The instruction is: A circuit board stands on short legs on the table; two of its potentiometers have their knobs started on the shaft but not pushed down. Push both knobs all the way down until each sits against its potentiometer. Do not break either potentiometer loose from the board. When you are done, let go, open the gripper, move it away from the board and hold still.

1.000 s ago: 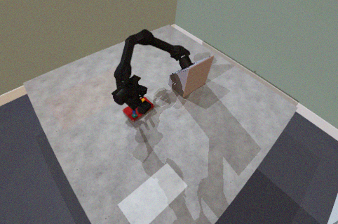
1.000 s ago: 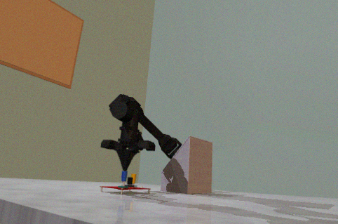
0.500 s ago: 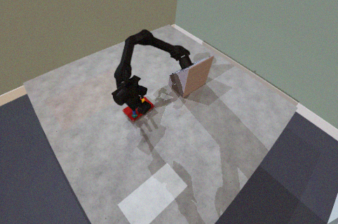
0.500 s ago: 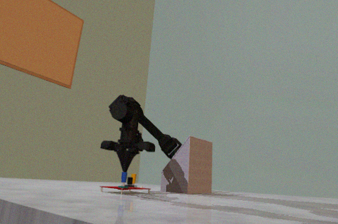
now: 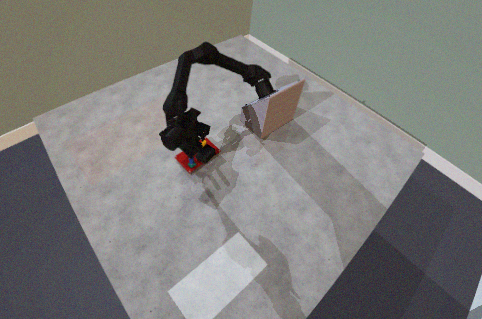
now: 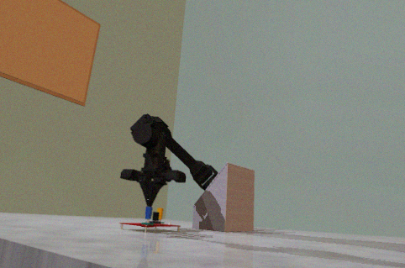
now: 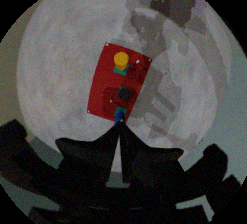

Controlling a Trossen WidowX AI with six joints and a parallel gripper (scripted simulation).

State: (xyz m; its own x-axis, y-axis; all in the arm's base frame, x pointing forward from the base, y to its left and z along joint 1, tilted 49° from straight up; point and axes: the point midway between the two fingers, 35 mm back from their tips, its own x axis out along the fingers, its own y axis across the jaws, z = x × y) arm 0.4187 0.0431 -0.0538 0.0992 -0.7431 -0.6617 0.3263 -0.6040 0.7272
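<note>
The blue knob lies 1 cm below my gripper tip. Also, from my gripper tip: yellow knob: 8 cm behind, 4 cm to the right, 2 cm below.
</note>
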